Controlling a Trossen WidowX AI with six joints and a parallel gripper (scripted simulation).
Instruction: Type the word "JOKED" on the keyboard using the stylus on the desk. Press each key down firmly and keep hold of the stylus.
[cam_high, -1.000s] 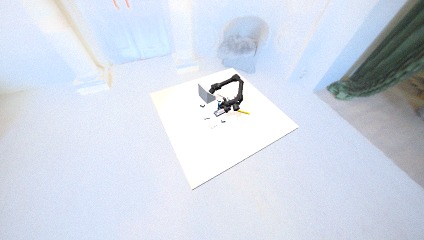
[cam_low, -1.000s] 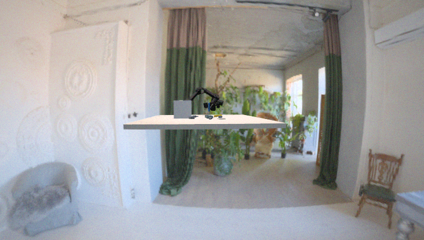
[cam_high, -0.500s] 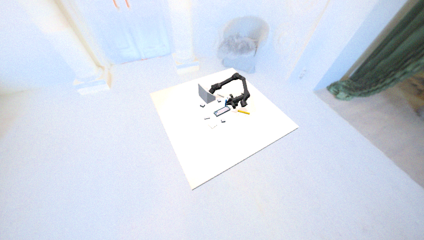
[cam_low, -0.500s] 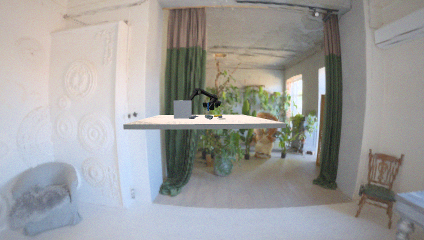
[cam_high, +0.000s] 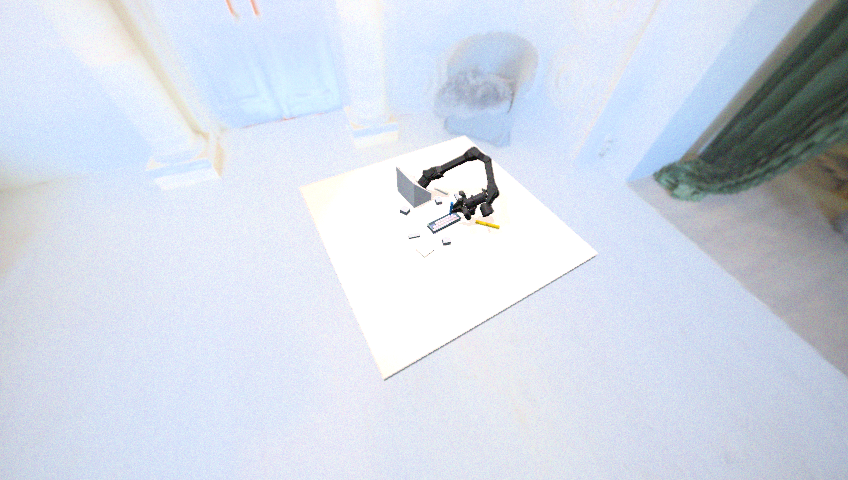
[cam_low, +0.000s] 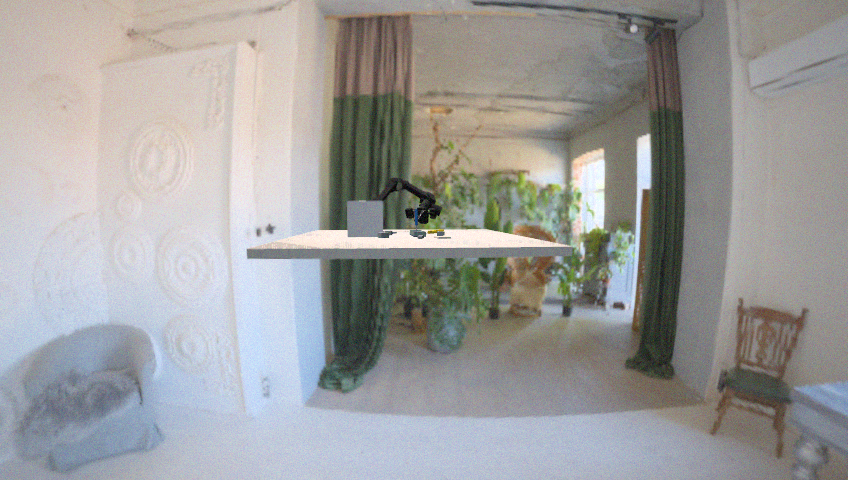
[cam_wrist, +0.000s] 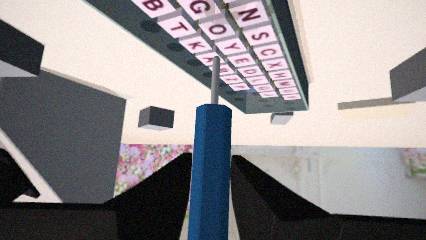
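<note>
The J key lies 10 mm ahead of my gripper tip, 110 mm to the right of it and 70 mm below it. Round my gripper tip: blue stylus: 10 mm below; yellow stick: 130 mm ahead, 180 mm to the left, 70 mm below; beige pad: 120 mm ahead, 230 mm to the right, 80 mm below.
</note>
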